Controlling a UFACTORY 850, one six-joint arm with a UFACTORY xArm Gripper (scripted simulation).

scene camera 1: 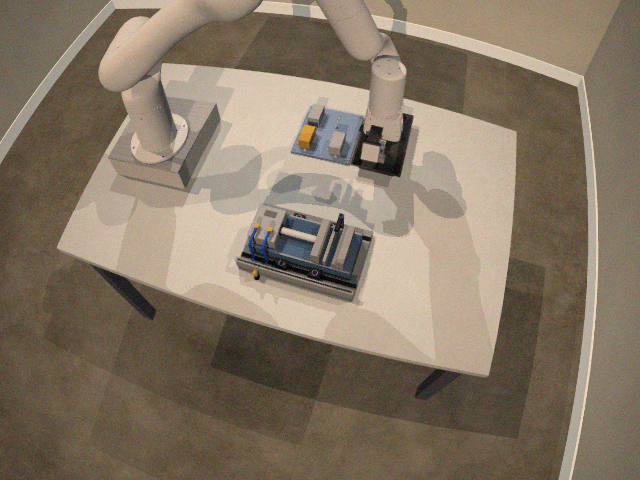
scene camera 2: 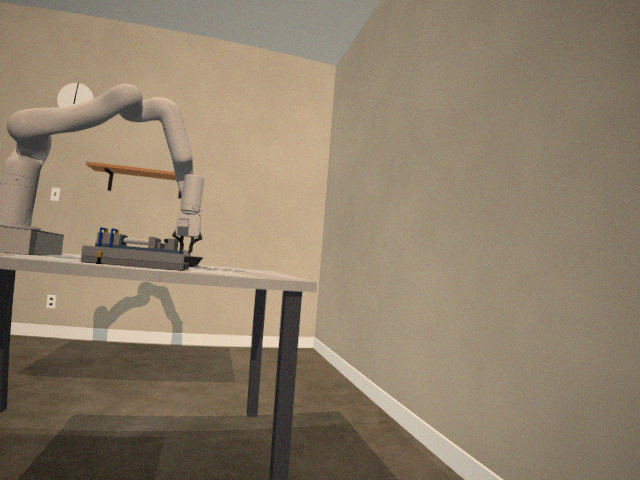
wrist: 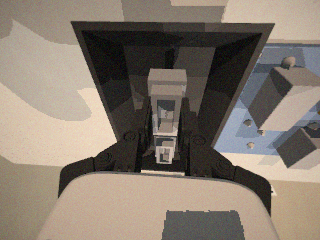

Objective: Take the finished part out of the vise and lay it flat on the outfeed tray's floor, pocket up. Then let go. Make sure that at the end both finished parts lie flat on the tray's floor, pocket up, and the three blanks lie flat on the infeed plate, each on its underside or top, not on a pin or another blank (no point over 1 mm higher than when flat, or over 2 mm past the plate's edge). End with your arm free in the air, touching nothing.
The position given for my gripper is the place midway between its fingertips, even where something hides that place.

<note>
I see my gripper (scene camera 1: 380,149) and a finished part (wrist: 167,87).
My gripper is seen too in scene camera 2 (scene camera 2: 185,253).
</note>
